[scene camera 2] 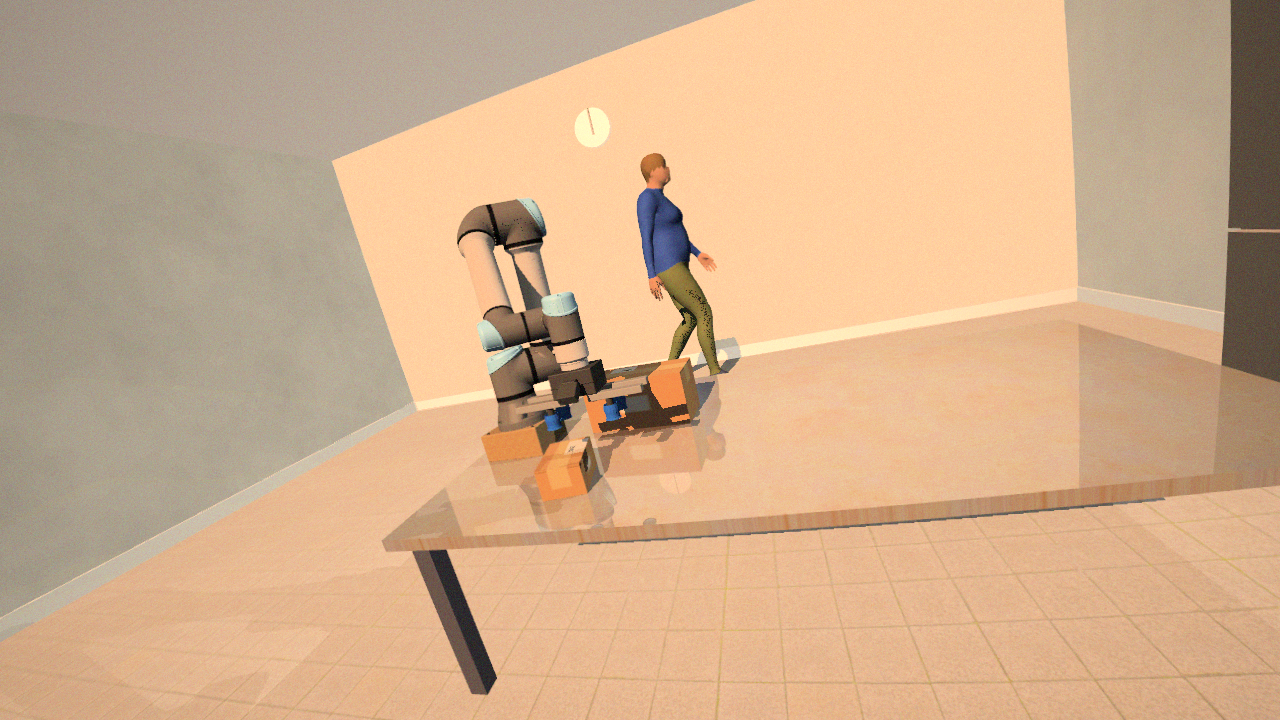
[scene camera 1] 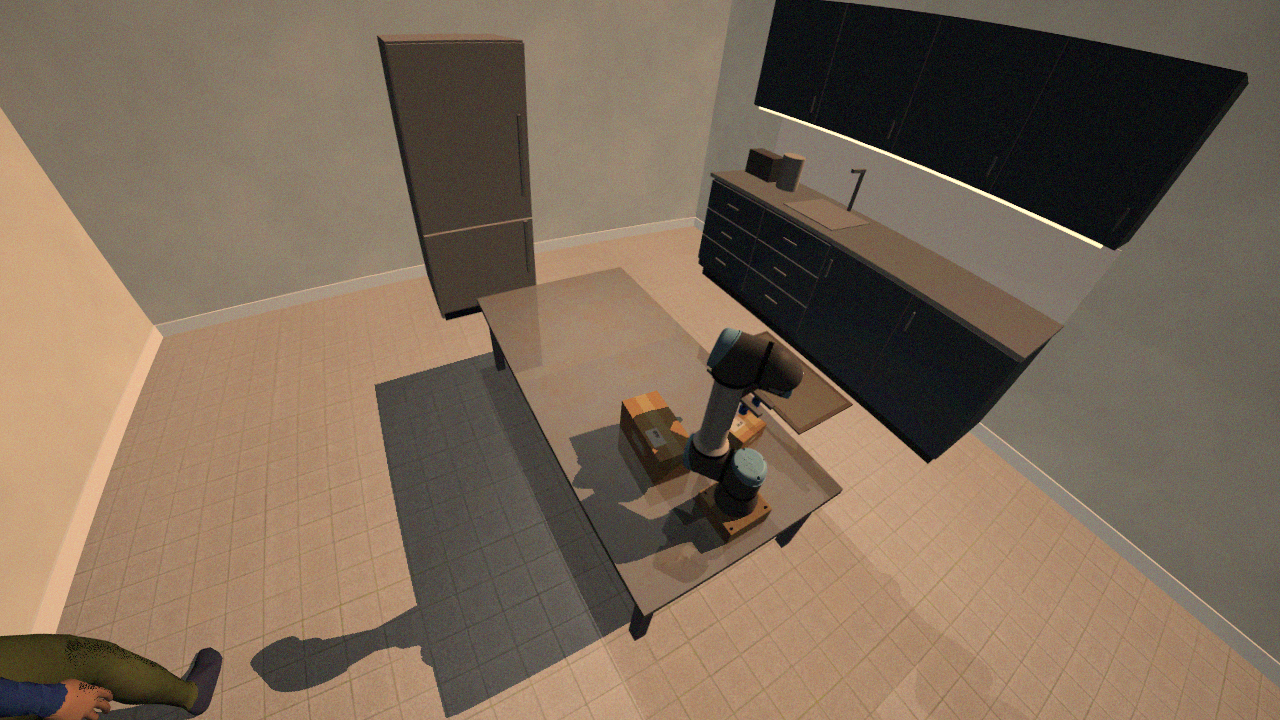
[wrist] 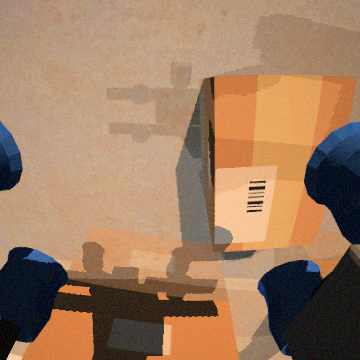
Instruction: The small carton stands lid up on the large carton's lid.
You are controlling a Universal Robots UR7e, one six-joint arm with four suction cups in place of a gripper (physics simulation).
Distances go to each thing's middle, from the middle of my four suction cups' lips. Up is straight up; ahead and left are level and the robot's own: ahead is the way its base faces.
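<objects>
The large carton (scene camera 2: 670, 397) is 36 cm to the left of my suction cup, 5 cm ahead of it and 9 cm below it. Then there is the small carton (scene camera 2: 566, 469): my suction cup is 13 cm above it, 9 cm past it and 1 cm to the right of it. Going by their middles, of the things named here the small carton is the nearest to my suction cup.
</objects>
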